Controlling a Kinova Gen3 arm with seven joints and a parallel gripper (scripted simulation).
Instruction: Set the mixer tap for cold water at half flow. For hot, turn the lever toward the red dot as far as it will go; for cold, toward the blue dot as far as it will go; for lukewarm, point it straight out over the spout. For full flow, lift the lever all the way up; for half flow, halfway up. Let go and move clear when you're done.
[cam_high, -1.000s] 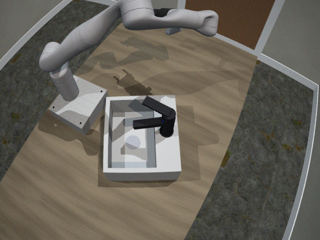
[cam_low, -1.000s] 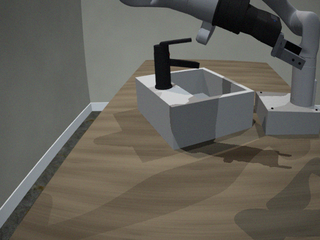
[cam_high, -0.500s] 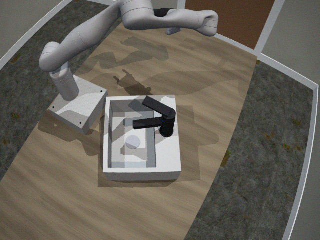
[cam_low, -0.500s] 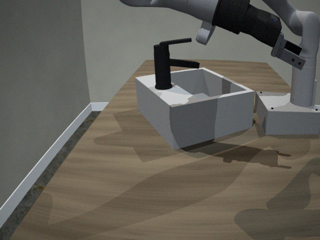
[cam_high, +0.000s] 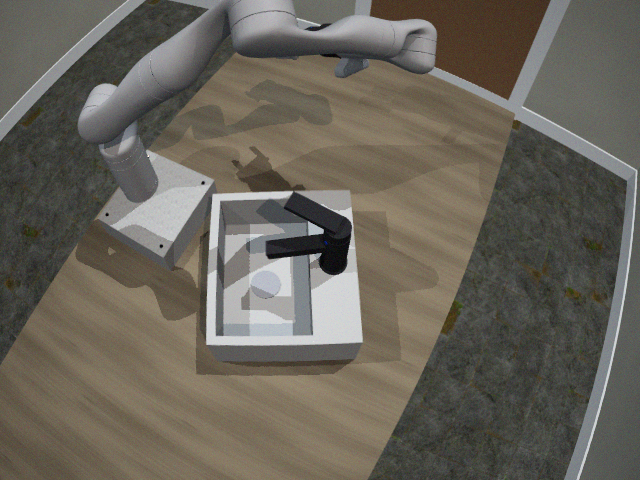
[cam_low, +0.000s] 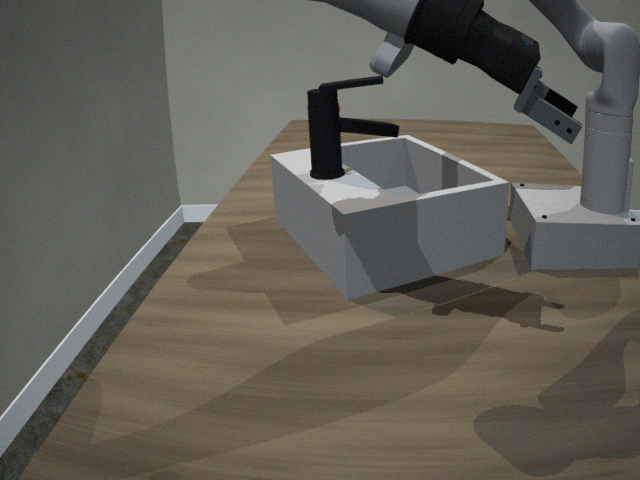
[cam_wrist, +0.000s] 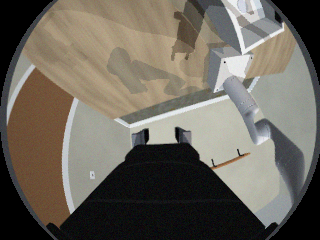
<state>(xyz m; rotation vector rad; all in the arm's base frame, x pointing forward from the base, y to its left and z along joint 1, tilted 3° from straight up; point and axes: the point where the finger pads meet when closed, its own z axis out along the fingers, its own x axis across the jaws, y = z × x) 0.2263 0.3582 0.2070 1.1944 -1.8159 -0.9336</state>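
Right now the black lever is 340 mm to the right of my hand, 220 mm ahead of it and 30 mm below it. The rest, counted from my hand: black mixer tap (350 mm to the right, 250 mm ahead, 80 mm below); white sink (400 mm to the right, 270 mm below, 170 mm ahead).
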